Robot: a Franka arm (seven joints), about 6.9 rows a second.
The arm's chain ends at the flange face. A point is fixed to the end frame.
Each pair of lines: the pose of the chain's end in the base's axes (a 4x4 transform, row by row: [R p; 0 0 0 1], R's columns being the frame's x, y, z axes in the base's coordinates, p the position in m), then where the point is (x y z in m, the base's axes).
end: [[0.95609 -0.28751 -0.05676 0.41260], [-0.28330 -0.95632 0.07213 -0.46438], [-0.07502 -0.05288 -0.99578 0.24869], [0 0 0 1]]
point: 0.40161 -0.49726 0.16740
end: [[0.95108 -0.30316 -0.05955 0.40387], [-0.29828 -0.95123 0.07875 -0.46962], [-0.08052 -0.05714 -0.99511 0.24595], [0 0 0 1]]
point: 0.39202 -0.50185 0.16452
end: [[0.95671 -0.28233 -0.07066 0.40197], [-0.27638 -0.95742 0.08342 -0.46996], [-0.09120 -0.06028 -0.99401 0.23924], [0 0 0 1]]
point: 0.39008 -0.50195 0.15772
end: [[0.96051 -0.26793 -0.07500 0.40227], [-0.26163 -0.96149 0.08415 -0.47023], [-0.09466 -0.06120 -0.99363 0.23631], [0 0 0 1]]
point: 0.39061 -0.50225 0.15477
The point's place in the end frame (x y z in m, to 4 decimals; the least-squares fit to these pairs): 0.0049 0.0389 0.0792
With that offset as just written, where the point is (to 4 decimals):
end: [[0.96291 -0.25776 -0.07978 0.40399], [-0.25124 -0.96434 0.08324 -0.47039], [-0.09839 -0.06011 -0.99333 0.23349], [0 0 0 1]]
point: 0.3924 -0.5025 0.1520
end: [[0.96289 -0.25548 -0.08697 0.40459], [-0.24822 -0.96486 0.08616 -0.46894], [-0.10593 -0.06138 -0.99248 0.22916], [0 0 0 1]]
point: 0.3925 -0.5009 0.1476
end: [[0.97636 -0.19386 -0.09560 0.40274], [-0.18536 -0.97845 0.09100 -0.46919], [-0.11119 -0.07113 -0.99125 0.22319], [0 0 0 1]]
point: 0.3924 -0.5010 0.1414
